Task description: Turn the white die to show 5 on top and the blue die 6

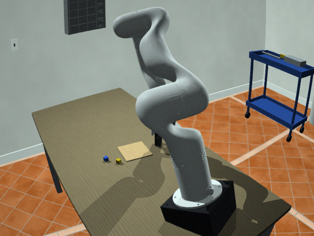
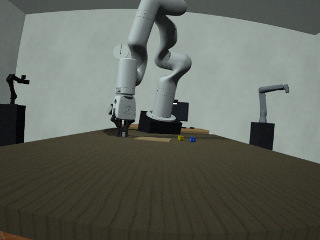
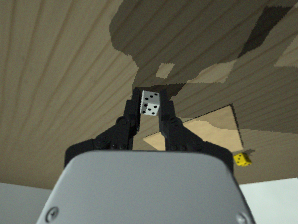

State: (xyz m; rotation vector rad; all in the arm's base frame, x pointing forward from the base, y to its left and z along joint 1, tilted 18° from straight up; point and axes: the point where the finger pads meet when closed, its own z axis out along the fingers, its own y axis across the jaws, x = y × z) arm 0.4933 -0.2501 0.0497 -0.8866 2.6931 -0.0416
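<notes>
Now: the tan mat 30 mm ahead of my hand, 130 mm to the left of it and 20 mm below it. Round my hand: white die 10 mm below; then yellow die 260 mm to the left, 10 mm below; then blue die 60 mm ahead, 290 mm to the left, 10 mm below.
</notes>
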